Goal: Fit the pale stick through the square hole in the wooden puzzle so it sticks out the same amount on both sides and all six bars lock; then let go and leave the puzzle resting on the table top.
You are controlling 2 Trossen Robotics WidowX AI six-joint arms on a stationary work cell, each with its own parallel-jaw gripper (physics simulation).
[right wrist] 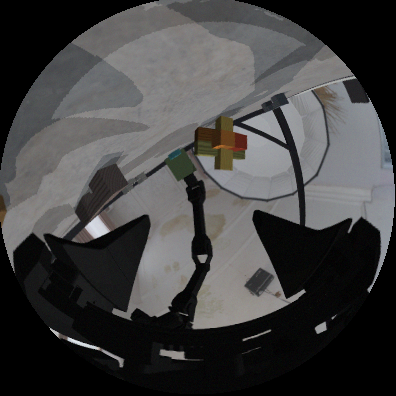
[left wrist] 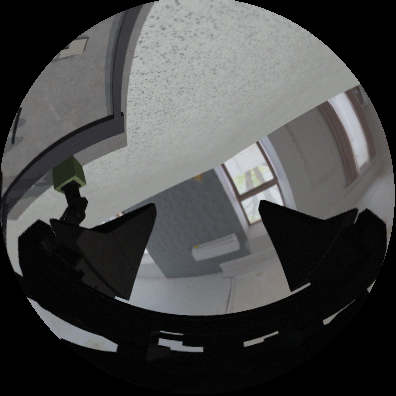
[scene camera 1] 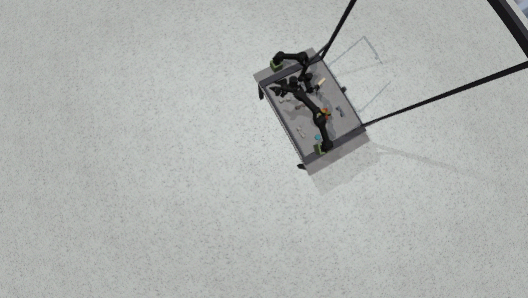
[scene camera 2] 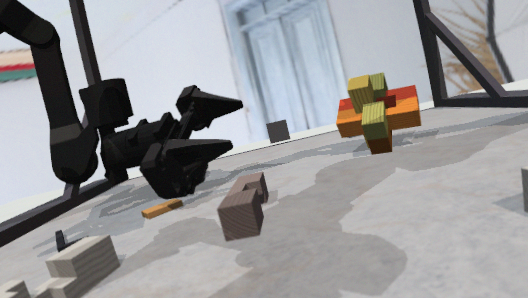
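Where they show: left gripper, between the fingertips: [left wrist: 208,206] [scene camera 1: 271,85]; right gripper, between the fingertips: [right wrist: 202,218] [scene camera 1: 312,98] [scene camera 2: 237,122]; left arm's base, origin of its link: [scene camera 1: 324,148]; right arm's base, origin of its link: [left wrist: 70,186] [scene camera 1: 276,62].
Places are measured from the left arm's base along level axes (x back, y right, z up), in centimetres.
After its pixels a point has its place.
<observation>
The wooden puzzle [scene camera 1: 324,113] @[x -33.3, y 10.3, z -3.9 cm] [scene camera 2: 377,115] @[x -33.4, y 6.4, z -6.2 cm] [right wrist: 224,142], a cross of red, orange and yellow-green bars, stands on the table top. A dark recess shows among its upper bars in scene camera 2; whether it is the square hole cannot be told. A pale tan stick [scene camera 1: 321,81] [scene camera 2: 162,208] lies flat on the table, apart from the puzzle. My right gripper [scene camera 1: 317,88] [scene camera 2: 237,125] @[x -50.5, y 1.9, z -3.0 cm] is open and empty, above the table near the stick. My left gripper [scene camera 1: 274,87] @[x -58.3, y -39.1, z 19.6 cm] [left wrist: 208,206] @[x -58.3, y -39.1, z 19.6 cm] is open and empty, over the table's upper left edge in scene camera 1, away from the puzzle.
A grey-brown notched bar [scene camera 1: 299,107] @[x -45.3, y -11.2, z -9.0 cm] [scene camera 2: 241,212] @[x -45.1, y -14.5, z -9.5 cm] [right wrist: 102,189] @[x -49.3, y -4.9, z -9.9 cm] lies between the right gripper and the puzzle. A pale grey notched bar [scene camera 2: 92,260] @[x -55.0, y -20.9, z -9.8 cm] lies at the lower left in scene camera 2. A teal piece [scene camera 1: 317,137] @[x -11.9, y 0.2, z -9.8 cm] is near the left arm's base. Dark frame posts [scene camera 2: 431,55] @[x -16.1, y 50.6, z 1.6 cm] rise at the table's edge.
</observation>
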